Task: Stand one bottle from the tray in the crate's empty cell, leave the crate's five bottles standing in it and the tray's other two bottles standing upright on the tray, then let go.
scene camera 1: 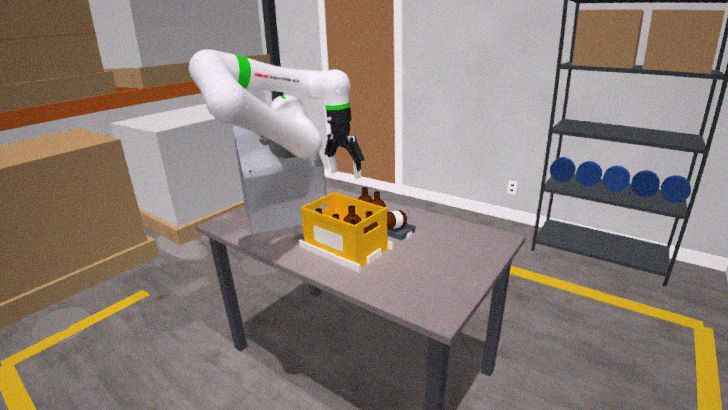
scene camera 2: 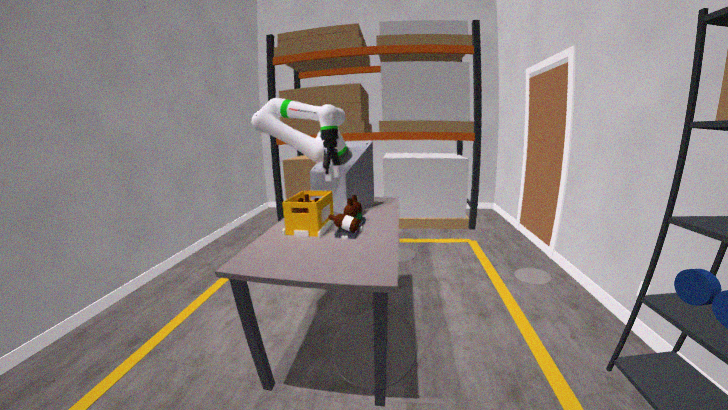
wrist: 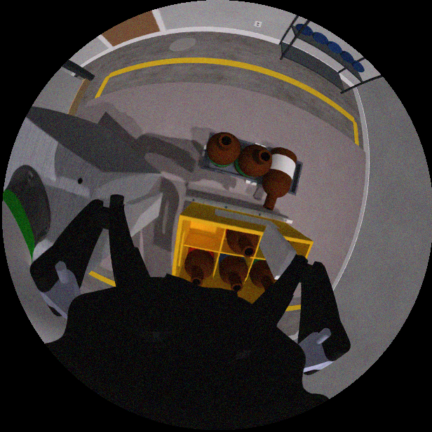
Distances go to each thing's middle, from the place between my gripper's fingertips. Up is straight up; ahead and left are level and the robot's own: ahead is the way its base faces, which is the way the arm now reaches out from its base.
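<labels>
I consider the white-labelled bottle point(wrist: 276, 182) and where it stands with respect to my hand. It is 40 mm to the left of my hand and 170 mm ahead of it, and it is also 200 mm below it.
</labels>
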